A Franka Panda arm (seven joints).
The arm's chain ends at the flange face. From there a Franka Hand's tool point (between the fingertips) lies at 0.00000 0.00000 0.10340 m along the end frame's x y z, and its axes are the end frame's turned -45 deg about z.
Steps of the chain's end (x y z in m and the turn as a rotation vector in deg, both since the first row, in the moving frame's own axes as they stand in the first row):
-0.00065 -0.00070 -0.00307 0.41 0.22 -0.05
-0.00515 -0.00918 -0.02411 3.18 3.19 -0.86
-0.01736 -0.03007 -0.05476 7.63 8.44 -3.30
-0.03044 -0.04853 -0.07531 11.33 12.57 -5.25
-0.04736 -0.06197 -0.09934 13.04 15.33 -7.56
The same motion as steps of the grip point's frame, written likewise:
0.00084 -0.00120 -0.00307 0.13 0.45 -0.05
0.01097 -0.01018 -0.02443 -0.01 4.50 -0.86
0.02938 -0.03310 -0.05679 -0.57 11.36 -3.30
0.04288 -0.05567 -0.07978 -0.88 16.90 -5.25
0.04588 -0.07681 -0.10564 -1.62 20.06 -7.56

